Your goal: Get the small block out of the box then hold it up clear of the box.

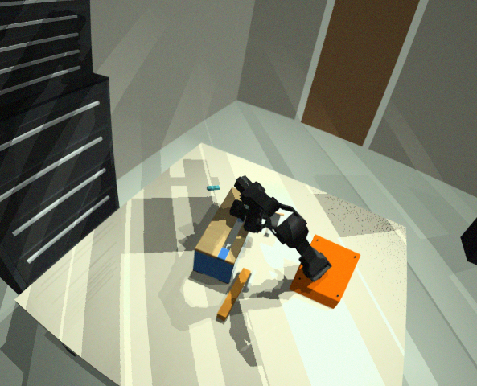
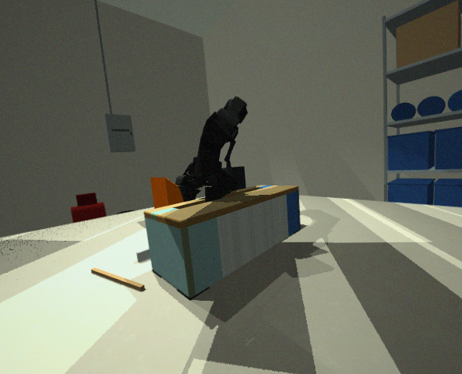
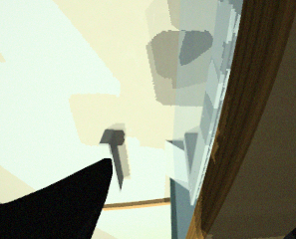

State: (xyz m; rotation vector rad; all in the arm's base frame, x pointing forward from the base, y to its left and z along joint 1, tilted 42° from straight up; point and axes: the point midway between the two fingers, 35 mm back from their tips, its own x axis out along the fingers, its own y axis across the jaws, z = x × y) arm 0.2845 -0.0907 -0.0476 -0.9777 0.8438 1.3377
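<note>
Right now the blue block is 50 mm ahead of my gripper tip and 20 mm to the right of it. Round my gripper tip: thin wooden stick 200 mm to the right, 80 mm below, 10 mm behind; long box 60 mm to the left, 30 mm ahead, 20 mm below; orange plank 290 mm to the left, 70 mm below, 50 mm behind.
</note>
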